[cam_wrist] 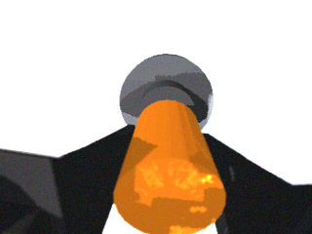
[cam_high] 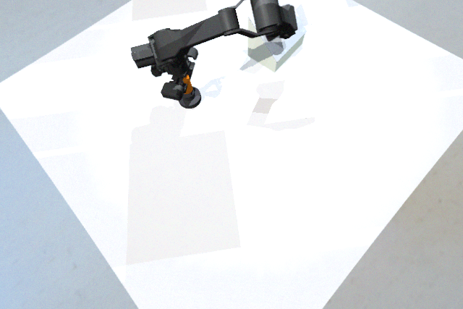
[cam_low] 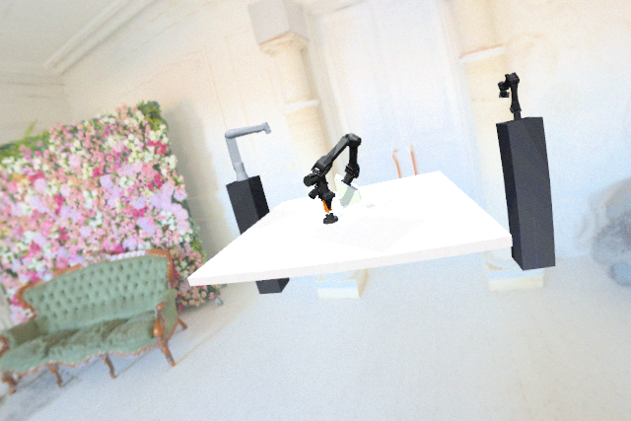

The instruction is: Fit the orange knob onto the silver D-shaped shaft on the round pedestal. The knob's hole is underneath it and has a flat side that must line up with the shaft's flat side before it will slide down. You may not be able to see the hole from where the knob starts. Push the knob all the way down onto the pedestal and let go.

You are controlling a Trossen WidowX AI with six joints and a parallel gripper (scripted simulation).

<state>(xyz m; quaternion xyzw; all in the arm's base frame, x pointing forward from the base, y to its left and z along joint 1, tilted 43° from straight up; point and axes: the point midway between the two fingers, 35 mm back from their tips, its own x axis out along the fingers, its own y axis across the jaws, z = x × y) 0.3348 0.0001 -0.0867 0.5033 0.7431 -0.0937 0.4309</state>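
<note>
Right now my gripper tip is 30 mm below the orange knob. From my gripper tip the other things lie so: dark round pedestal (40 mm below).
</note>
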